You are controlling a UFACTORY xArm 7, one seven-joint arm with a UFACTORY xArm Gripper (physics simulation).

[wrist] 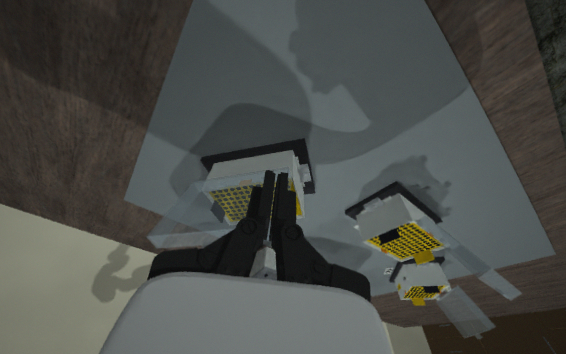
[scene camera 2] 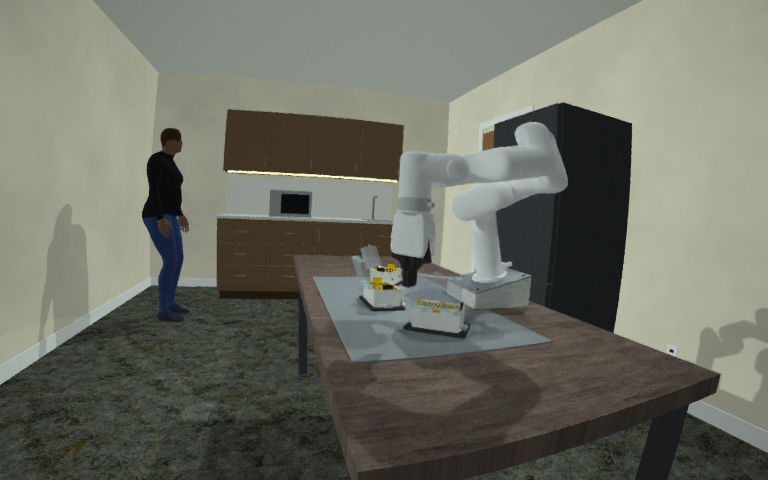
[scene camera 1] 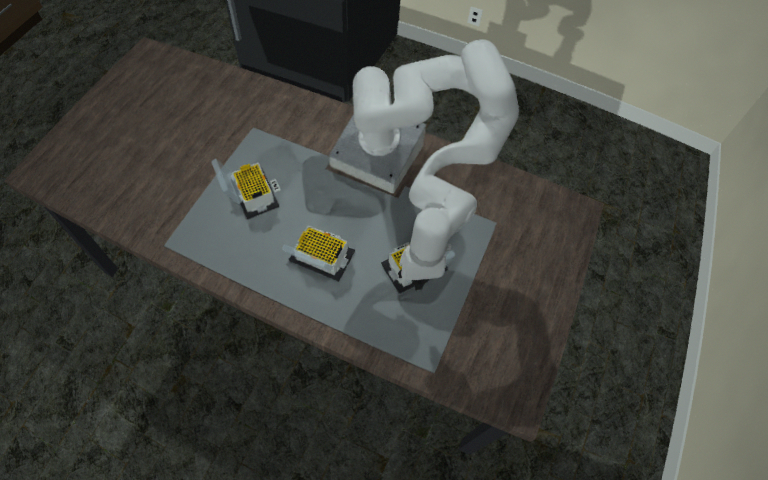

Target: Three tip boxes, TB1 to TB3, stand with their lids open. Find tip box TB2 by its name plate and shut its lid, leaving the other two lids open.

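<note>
Tip box TB2 (scene camera 1: 315, 243) and (wrist: 409, 239); my gripper (scene camera 1: 417, 284) and (wrist: 274, 184). Tip box TB3 (scene camera 1: 250, 179). A clear lid (wrist: 466, 316), a clear lid (wrist: 208, 209) and a clear lid (wrist: 475, 265).
</note>
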